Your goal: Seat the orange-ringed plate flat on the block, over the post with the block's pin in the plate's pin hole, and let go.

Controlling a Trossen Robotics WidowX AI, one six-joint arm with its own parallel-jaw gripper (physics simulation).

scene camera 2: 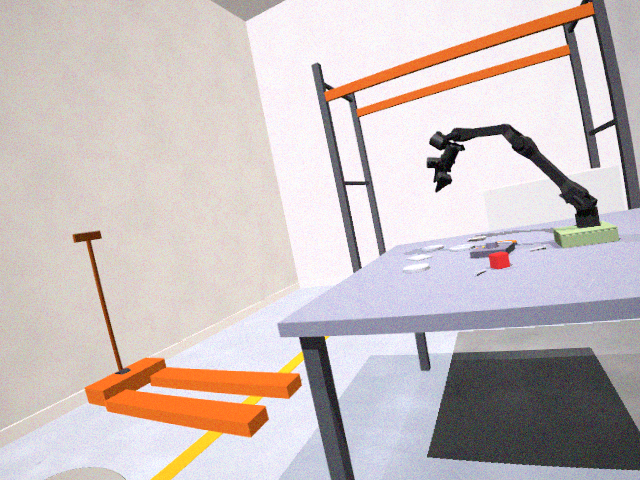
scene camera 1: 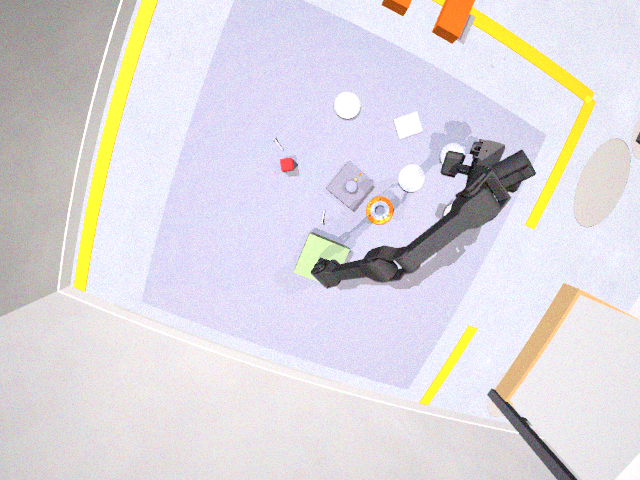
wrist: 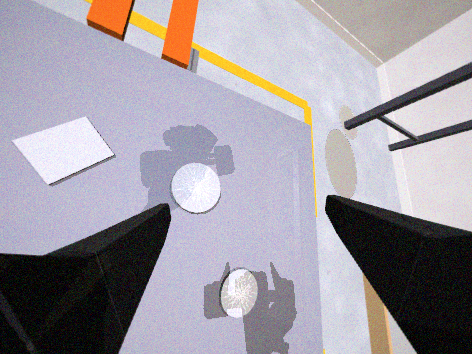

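Where they show: gripper, between the fingertips: (scene camera 2: 435, 187) (wrist: 248, 206); arm's base, origin of its link: (scene camera 2: 589, 225) (scene camera 1: 323, 268).
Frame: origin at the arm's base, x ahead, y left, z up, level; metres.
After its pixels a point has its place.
The orange-ringed plate (scene camera 1: 370, 212) @[x 0.272, y -0.046, z -0.035 m] (scene camera 2: 509, 241) @[x 0.272, y -0.087, z -0.035 m] lies on the table beside the block, apart from it; it does not show in the wrist view. The grey block (scene camera 1: 339, 190) @[x 0.278, y 0.101, z -0.022 m] (scene camera 2: 491, 251) @[x 0.305, y 0.139, z -0.027 m] stands on the table with its round post (scene camera 1: 351, 186) @[x 0.312, y 0.074, z -0.003 m] upright near the middle. A small yellow-orange mark, perhaps the pin, shows beside the post; it is too small to tell. My gripper (scene camera 1: 478, 148) @[x 0.548, y -0.158, z 0.234 m] (scene camera 2: 442, 184) @[x 0.548, y -0.158, z 0.234 m] (wrist: 248, 206) @[x 0.548, y -0.158, z 0.234 m] is open and empty, high above the table, well to the side of plate and block. Its fingertips are hard to make out in scene camera 1's view.
White discs (scene camera 1: 347, 105) @[x 0.547, y 0.236, z -0.035 m] (scene camera 1: 411, 178) @[x 0.463, y -0.109, z -0.037 m] (wrist: 196, 188) @[x 0.619, y -0.199, z -0.036 m] (wrist: 239, 292) @[x 0.448, y -0.339, z -0.038 m] and a white square (scene camera 1: 408, 125) @[x 0.616, y 0.010, z -0.041 m] (wrist: 65, 150) @[x 0.613, y 0.012, z -0.041 m] lie on the table. A red cube (scene camera 1: 286, 164) @[x 0.255, y 0.310, z -0.006 m] (scene camera 2: 499, 260) @[x 0.252, y 0.332, z -0.021 m] and two thin pieces (scene camera 1: 278, 143) @[x 0.305, y 0.376, z -0.038 m] (scene camera 1: 323, 217) @[x 0.162, y 0.097, z -0.038 m] lie around the block. The arm stands on a green base (scene camera 1: 323, 248) @[x 0.066, y 0.040, z 0.000 m] (scene camera 2: 584, 237) @[x 0.022, y 0.102, z -0.021 m].
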